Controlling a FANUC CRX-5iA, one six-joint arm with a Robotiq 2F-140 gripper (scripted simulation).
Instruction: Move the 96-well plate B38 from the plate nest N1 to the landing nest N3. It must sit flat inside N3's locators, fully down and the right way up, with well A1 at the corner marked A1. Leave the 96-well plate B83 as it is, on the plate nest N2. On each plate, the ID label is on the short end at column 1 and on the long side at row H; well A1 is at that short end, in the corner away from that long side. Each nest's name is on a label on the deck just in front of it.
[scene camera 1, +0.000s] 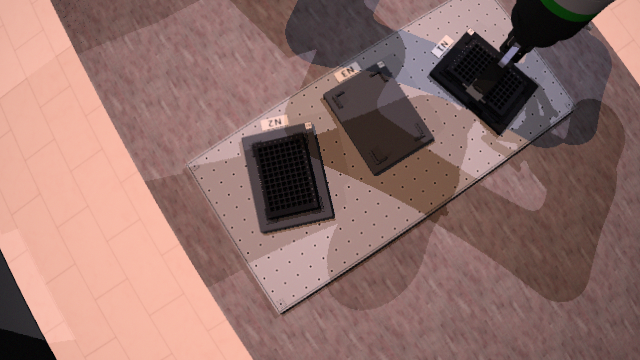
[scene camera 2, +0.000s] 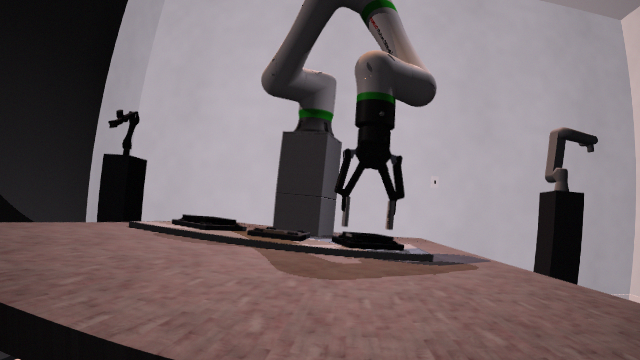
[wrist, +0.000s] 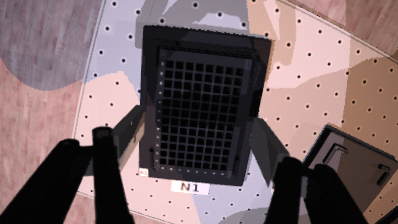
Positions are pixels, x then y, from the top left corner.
Scene:
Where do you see a landing nest N3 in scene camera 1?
At 377, 116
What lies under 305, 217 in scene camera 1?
A nest N2.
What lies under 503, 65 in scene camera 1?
My gripper.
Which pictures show my gripper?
Scene camera 1, scene camera 2 and the wrist view: all of them.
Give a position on a plate nest N1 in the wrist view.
At 185, 38

